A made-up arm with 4 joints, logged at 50 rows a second.
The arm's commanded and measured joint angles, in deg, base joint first. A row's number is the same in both.
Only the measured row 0 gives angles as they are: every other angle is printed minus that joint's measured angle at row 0.
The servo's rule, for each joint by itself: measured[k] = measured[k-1] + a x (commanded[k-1-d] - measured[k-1]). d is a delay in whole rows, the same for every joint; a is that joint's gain. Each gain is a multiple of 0.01, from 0.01 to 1. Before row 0 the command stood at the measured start. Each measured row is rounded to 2 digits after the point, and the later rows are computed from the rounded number. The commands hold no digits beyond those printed.
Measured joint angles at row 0:
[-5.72, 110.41, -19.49, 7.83]
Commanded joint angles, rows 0 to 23:
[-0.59, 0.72, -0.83, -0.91]
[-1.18, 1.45, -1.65, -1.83]
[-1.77, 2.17, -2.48, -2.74]
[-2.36, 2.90, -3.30, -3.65]
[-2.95, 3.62, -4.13, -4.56]
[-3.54, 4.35, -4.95, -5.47]
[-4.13, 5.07, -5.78, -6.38]
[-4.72, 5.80, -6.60, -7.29]
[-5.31, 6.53, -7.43, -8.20]
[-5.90, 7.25, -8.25, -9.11]
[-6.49, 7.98, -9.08, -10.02]
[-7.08, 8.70, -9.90, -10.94]
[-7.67, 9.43, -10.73, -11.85]
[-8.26, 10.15, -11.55, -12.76]
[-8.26, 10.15, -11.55, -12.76]
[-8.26, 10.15, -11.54, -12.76]
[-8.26, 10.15, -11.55, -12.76]
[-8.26, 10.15, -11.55, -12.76]
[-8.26, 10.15, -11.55, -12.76]
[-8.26, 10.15, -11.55, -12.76]
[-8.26, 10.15, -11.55, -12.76]
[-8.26, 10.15, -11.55, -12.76]
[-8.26, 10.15, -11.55, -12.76]
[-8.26, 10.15, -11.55, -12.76]
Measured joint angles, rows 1 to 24:
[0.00, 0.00, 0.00, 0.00]
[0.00, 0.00, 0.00, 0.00]
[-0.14, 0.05, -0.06, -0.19]
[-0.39, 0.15, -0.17, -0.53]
[-0.72, 0.29, -0.33, -0.99]
[-1.11, 0.47, -0.54, -1.55]
[-1.55, 0.69, -0.79, -2.18]
[-2.03, 0.95, -1.08, -2.87]
[-2.53, 1.24, -1.41, -3.61]
[-3.06, 1.56, -1.77, -4.38]
[-3.60, 1.91, -2.17, -5.18]
[-4.15, 2.28, -2.60, -6.01]
[-4.71, 2.68, -3.05, -6.85]
[-5.28, 3.10, -3.53, -7.71]
[-5.85, 3.54, -4.03, -8.58]
[-6.43, 4.00, -4.56, -9.46]
[-6.87, 4.43, -5.05, -10.15]
[-7.20, 4.83, -5.50, -10.70]
[-7.45, 5.20, -5.92, -11.13]
[-7.64, 5.55, -6.31, -11.47]
[-7.79, 5.87, -6.68, -11.74]
[-7.90, 6.17, -7.02, -11.95]
[-7.99, 6.45, -7.34, -12.12]
[-8.05, 6.71, -7.63, -12.25]
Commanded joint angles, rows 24 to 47:
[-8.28, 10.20, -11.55, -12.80]
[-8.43, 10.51, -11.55, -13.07]
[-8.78, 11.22, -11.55, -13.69]
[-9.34, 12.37, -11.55, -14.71]
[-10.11, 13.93, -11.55, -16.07]
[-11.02, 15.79, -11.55, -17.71]
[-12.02, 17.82, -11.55, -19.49]
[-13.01, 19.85, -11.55, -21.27]
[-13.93, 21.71, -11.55, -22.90]
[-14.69, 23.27, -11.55, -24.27]
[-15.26, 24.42, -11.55, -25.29]
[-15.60, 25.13, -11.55, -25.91]
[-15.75, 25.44, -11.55, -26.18]
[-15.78, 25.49, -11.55, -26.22]
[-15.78, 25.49, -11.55, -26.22]
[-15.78, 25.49, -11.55, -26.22]
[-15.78, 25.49, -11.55, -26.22]
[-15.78, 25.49, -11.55, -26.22]
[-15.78, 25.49, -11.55, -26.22]
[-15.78, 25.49, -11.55, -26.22]
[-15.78, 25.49, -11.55, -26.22]
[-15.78, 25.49, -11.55, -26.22]
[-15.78, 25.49, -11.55, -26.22]
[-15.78, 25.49, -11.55, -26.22]
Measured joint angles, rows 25 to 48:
[-8.10, 6.95, -7.90, -12.36]
[-8.14, 7.17, -8.16, -12.44]
[-8.17, 7.38, -8.40, -12.52]
[-8.23, 7.60, -8.62, -12.64]
[-8.36, 7.85, -8.83, -12.86]
[-8.60, 8.17, -9.02, -13.25]
[-8.96, 8.57, -9.20, -13.84]
[-9.45, 9.08, -9.36, -14.65]
[-10.07, 9.69, -9.51, -15.67]
[-10.78, 10.40, -9.65, -16.85]
[-11.54, 11.19, -9.78, -18.12]
[-12.30, 12.04, -9.90, -19.41]
[-13.01, 12.91, -10.02, -20.64]
[-13.63, 13.77, -10.13, -21.75]
[-14.14, 14.59, -10.23, -22.68]
[-14.53, 15.35, -10.32, -23.42]
[-14.83, 16.06, -10.41, -24.01]
[-15.06, 16.72, -10.49, -24.47]
[-15.23, 17.33, -10.56, -24.84]
[-15.36, 17.90, -10.63, -25.13]
[-15.46, 18.43, -10.69, -25.36]
[-15.54, 18.92, -10.75, -25.54]
[-15.60, 19.38, -10.81, -25.68]
[-15.64, 19.81, -10.86, -25.79]

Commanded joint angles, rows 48 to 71:
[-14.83, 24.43, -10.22, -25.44]
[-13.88, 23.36, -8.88, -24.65]
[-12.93, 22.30, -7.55, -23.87]
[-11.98, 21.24, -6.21, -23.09]
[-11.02, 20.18, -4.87, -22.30]
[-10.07, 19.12, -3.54, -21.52]
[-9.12, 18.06, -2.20, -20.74]
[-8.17, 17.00, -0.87, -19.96]
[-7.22, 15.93, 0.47, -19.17]
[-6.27, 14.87, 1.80, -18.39]
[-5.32, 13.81, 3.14, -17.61]
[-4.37, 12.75, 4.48, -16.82]
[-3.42, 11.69, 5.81, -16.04]
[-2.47, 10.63, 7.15, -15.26]
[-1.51, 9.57, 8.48, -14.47]
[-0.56, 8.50, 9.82, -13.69]
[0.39, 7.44, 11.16, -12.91]
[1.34, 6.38, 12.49, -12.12]
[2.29, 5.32, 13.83, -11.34]
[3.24, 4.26, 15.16, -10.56]
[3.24, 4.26, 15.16, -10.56]
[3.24, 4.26, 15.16, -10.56]
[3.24, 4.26, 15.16, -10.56]
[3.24, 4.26, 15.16, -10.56]
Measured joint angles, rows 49 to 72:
[-15.67, 20.21, -10.91, -25.88]
[-15.70, 20.58, -10.95, -25.95]
[-15.49, 20.85, -10.90, -25.84]
[-15.10, 21.03, -10.76, -25.59]
[-14.58, 21.12, -10.54, -25.23]
[-13.96, 21.13, -10.24, -24.78]
[-13.25, 21.06, -9.86, -24.26]
[-12.49, 20.92, -9.42, -23.68]
[-11.68, 20.72, -8.91, -23.06]
[-10.84, 20.46, -8.35, -22.41]
[-9.97, 20.14, -7.73, -21.73]
[-9.08, 19.77, -7.06, -21.03]
[-8.18, 19.35, -6.35, -20.31]
[-7.27, 18.89, -5.59, -19.58]
[-6.35, 18.39, -4.79, -18.84]
[-5.42, 17.85, -3.95, -18.09]
[-4.48, 17.27, -3.08, -17.33]
[-3.54, 16.66, -2.18, -16.57]
[-2.60, 16.01, -1.25, -15.80]
[-1.65, 15.34, -0.29, -15.03]
[-0.70, 14.64, 0.70, -14.26]
[0.25, 13.91, 1.71, -13.48]
[0.97, 13.23, 2.65, -12.87]
[1.51, 12.60, 3.53, -12.38]

